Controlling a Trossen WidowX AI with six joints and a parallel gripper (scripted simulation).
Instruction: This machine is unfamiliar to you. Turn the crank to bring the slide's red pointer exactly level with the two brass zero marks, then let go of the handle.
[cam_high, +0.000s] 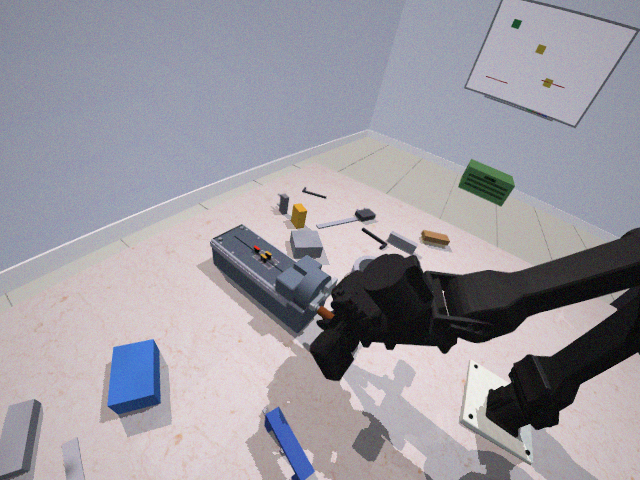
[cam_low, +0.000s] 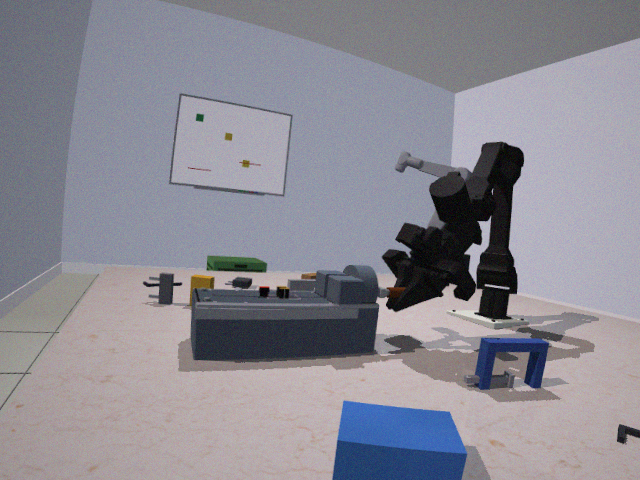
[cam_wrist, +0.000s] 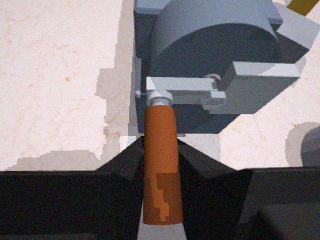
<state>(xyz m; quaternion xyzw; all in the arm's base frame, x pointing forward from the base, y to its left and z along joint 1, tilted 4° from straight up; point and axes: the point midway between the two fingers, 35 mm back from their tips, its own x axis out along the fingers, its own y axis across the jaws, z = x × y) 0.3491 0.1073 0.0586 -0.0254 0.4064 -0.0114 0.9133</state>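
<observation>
My gripper tip is now 2 cm past the brown crank handle and 3 cm below it. From my gripper tip the other things lie so: blue bracket: 7 cm behind, 17 cm to the left, 3 cm below; then red pointer: 19 cm ahead, 3 cm to the right, 2 cm above; then grey block: 18 cm ahead, 19 cm to the right, 5 cm below.
</observation>
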